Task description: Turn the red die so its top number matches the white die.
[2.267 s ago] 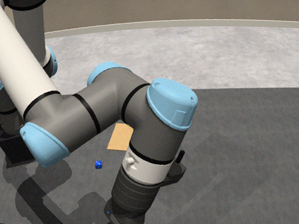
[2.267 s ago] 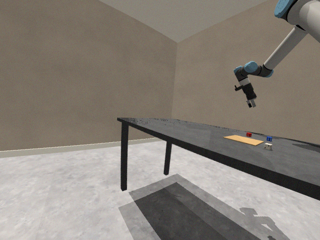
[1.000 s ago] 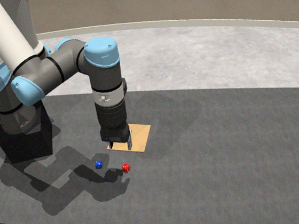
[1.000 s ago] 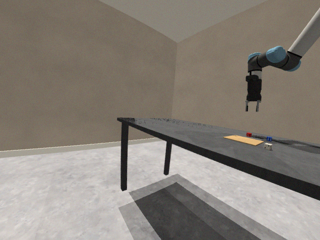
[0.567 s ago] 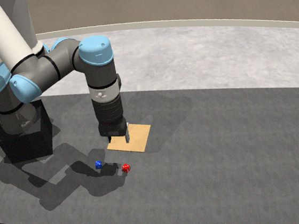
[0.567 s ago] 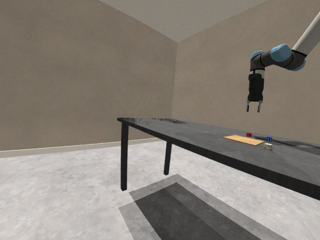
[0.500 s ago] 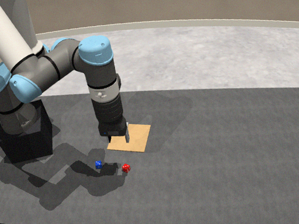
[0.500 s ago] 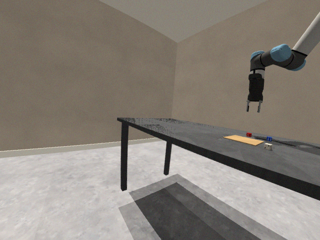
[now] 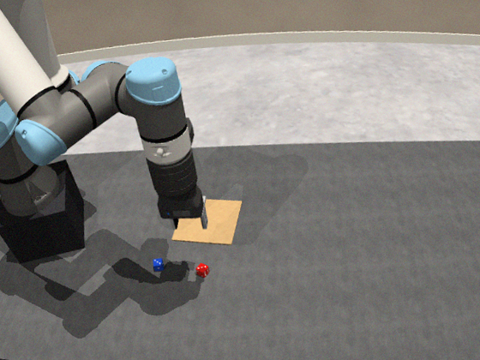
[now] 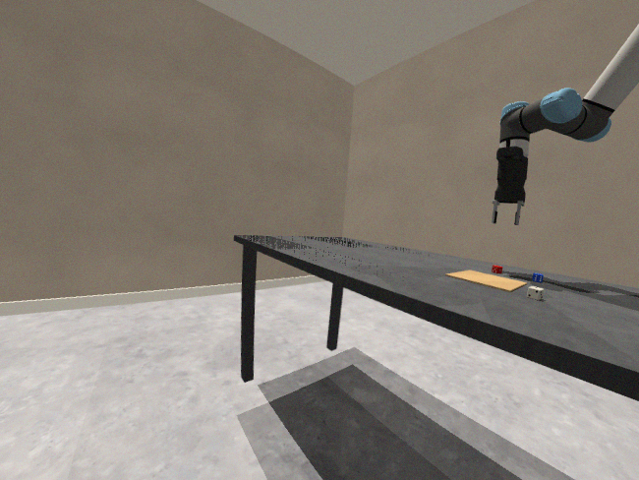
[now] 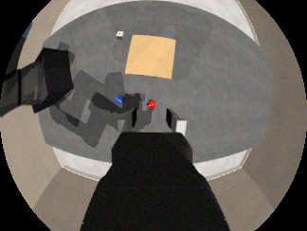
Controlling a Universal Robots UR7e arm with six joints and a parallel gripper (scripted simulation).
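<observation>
Now: the red die 10 mm to the right of my hand and 150 mm below it. From my hand the other things lie so: blue die (100 mm behind, 20 mm to the left, 150 mm below); white die (90 mm behind, 240 mm to the left, 150 mm below); tan mat (10 mm ahead, 150 mm to the left, 160 mm below).
</observation>
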